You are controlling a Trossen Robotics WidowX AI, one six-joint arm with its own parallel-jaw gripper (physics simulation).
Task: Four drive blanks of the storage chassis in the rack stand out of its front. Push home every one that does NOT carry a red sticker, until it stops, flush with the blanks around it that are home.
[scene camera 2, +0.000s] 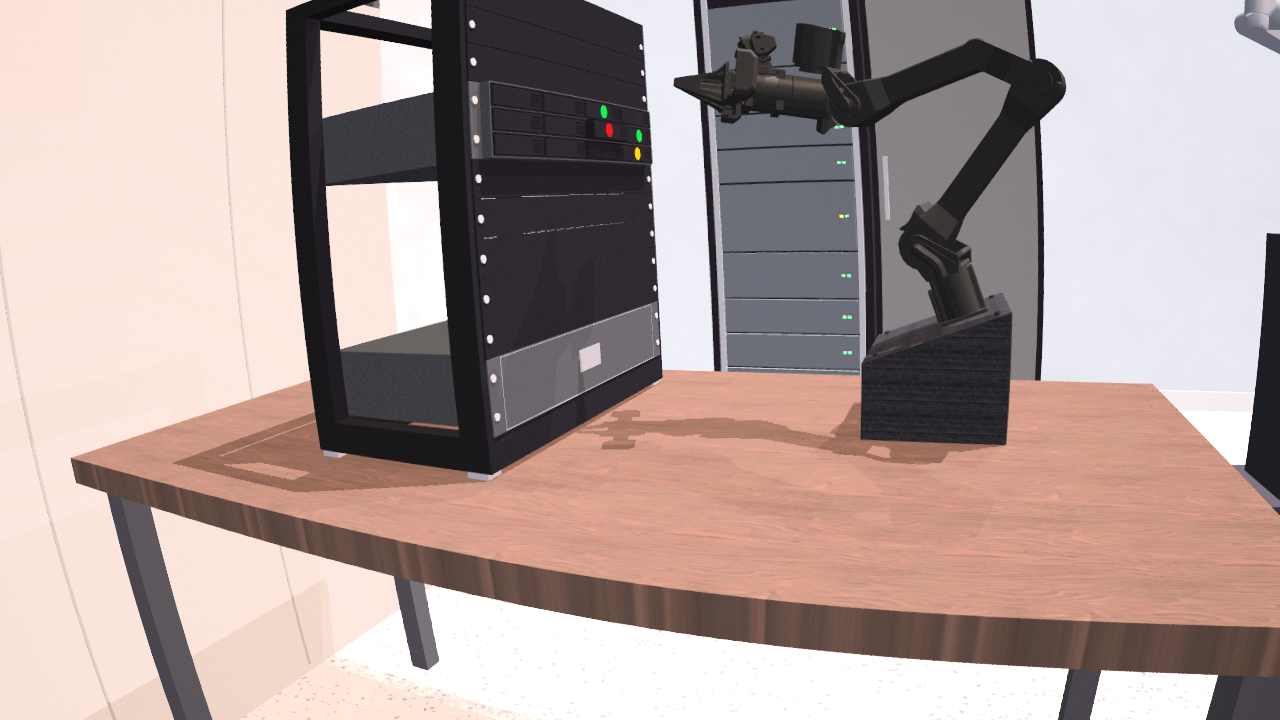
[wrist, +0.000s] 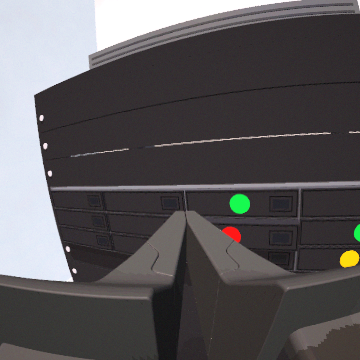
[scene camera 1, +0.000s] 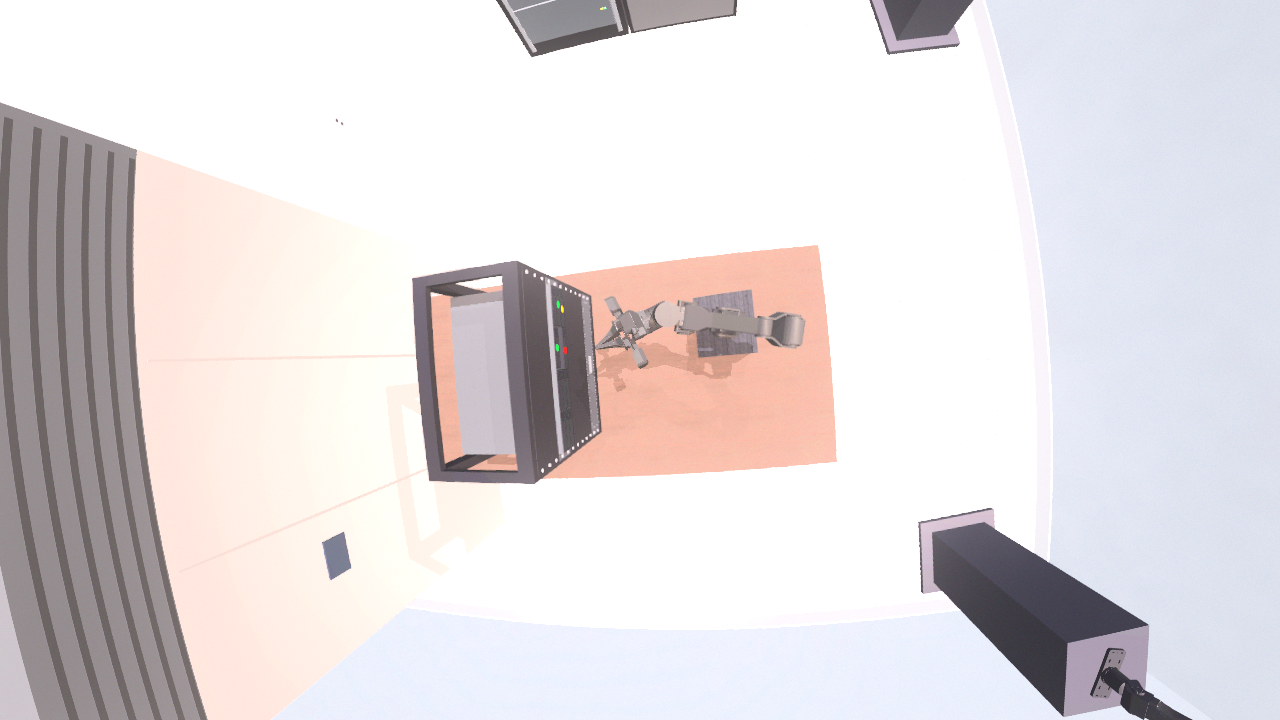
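The storage chassis (scene camera 2: 484,120) sits high in the black rack (scene camera 1: 519,376) (scene camera 2: 453,268). The red-stickered blank (scene camera 1: 564,350) (scene camera 2: 609,129) (wrist: 257,236) stands out of the front. Directly above it, the green-stickered blank (scene camera 1: 556,347) (scene camera 2: 604,111) (wrist: 239,204) looks flush. In the end column, another green-stickered blank (scene camera 1: 557,304) (scene camera 2: 639,135) (wrist: 330,232) is in the middle row and a yellow-stickered blank (scene camera 1: 562,308) (scene camera 2: 637,153) (wrist: 349,259) is below it; neither shows a clear step. My gripper (scene camera 1: 597,347) (scene camera 2: 676,82) (wrist: 184,219) is shut and empty, apart from the chassis front. In the wrist view its fingers partly cover the red sticker.
The rack and the arm's base block (scene camera 1: 725,344) (scene camera 2: 935,394) stand on the wooden table (scene camera 1: 760,420) (scene camera 2: 760,528). A grey unit (scene camera 2: 546,380) is low in the rack. Taller cabinets (scene camera 2: 787,219) stand behind the table. A dark pillar (scene camera 1: 1029,586) stands beyond the table.
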